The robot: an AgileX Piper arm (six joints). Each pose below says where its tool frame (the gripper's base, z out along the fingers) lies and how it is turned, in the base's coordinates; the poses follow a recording.
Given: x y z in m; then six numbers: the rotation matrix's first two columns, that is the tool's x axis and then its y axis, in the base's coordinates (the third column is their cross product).
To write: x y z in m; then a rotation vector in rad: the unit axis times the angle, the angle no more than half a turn. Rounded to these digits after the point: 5 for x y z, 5 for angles.
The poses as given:
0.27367 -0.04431 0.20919 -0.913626 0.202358 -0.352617 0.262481 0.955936 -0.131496
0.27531 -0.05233 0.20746 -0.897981 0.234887 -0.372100 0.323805 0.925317 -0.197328
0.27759 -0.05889 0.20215 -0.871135 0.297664 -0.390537 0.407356 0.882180 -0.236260
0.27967 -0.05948 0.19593 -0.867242 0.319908 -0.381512 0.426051 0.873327 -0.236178
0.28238 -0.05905 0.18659 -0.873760 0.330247 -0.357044 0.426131 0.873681 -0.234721
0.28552 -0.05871 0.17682 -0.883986 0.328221 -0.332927 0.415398 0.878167 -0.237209
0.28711 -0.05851 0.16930 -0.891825 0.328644 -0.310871 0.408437 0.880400 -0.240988
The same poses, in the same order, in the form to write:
0.27367 -0.04431 0.20919 0.33891 2.76765 -0.25094
0.27531 -0.05233 0.20746 0.41017 2.73861 -0.36342
0.27759 -0.05889 0.20215 0.52356 2.70541 -0.44644
0.27967 -0.05948 0.19593 0.55662 2.71181 -0.45035
0.28238 -0.05905 0.18659 0.56708 2.73770 -0.44381
0.28552 -0.05871 0.17682 0.55949 2.76485 -0.44029
0.28711 -0.05851 0.16930 0.55684 2.78887 -0.44034

